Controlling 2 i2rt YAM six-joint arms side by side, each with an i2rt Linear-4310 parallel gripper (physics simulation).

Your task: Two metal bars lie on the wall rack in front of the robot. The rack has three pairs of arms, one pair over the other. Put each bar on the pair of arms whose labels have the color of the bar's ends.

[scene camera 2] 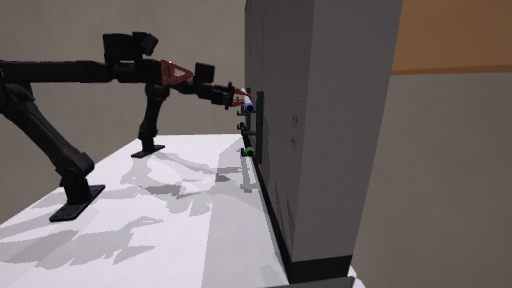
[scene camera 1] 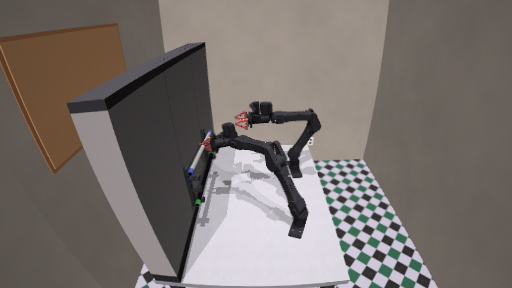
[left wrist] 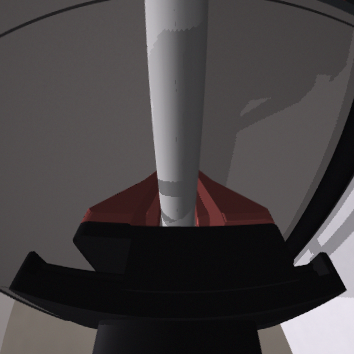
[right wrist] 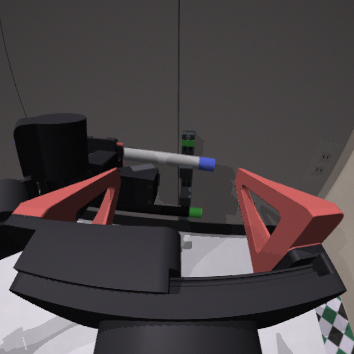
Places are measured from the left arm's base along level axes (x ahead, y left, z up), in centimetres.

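Pixels of known places: left gripper, fingertip midpoint: [scene camera 2: 251, 99] [scene camera 1: 199, 146] [left wrist: 177, 175] [right wrist: 120, 148]; right gripper, fingertip midpoint: [scene camera 2: 192, 74] [scene camera 1: 234, 120] [right wrist: 177, 174]; left arm's base, origin of the base link: [scene camera 2: 149, 151] [scene camera 1: 298, 223]; right arm's base, origin of the base link: [scene camera 2: 81, 202] [scene camera 1: 294, 169].
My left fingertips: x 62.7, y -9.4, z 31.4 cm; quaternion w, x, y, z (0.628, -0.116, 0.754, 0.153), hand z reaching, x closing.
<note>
Ahead of a thing's pixels: the offset from my left fingertips to its top centre. "*": to the spot under its first point. Level surfaces: height alone.
The blue-ended bar @[dx -3.8, dy +3.8, dz +3.9 cm] [scene camera 1: 198, 159] [scene camera 2: 246, 102] [left wrist: 176, 100] [right wrist: 165, 157] has a light grey middle. My left gripper [scene camera 1: 205, 144] [scene camera 2: 243, 97] [left wrist: 177, 175] [right wrist: 120, 148] is shut on its middle and holds it roughly level, in front of the upper part of the wall rack @[dx +3.8, dy -14.2, dz +3.9 cm] [scene camera 2: 259, 127] [right wrist: 185, 176]. A green label @[* dx +5.4, dy -13.8, dz +1.9 cm] [right wrist: 188, 143] marks the rack's top arm; the lower labels are too small or hidden to read surely. The green-ended bar @[dx -4.6, dy +5.1, dz -14.5 cm] [scene camera 2: 249, 151] [right wrist: 170, 211] has a black middle and lies on the lowest pair of arms. My right gripper [scene camera 1: 237, 120] [scene camera 2: 191, 75] [right wrist: 177, 174] is open and empty, back from the rack.
A tall dark panel [scene camera 1: 150, 140] [scene camera 2: 285, 65] stands behind the rack, along the edge of the white table @[dz -31.5 cm] [scene camera 1: 260, 250] [scene camera 2: 165, 260]. In the right wrist view, the left arm's dark wrist parts [right wrist: 52, 147] are beyond the right gripper's left finger and hide part of both bars.
</note>
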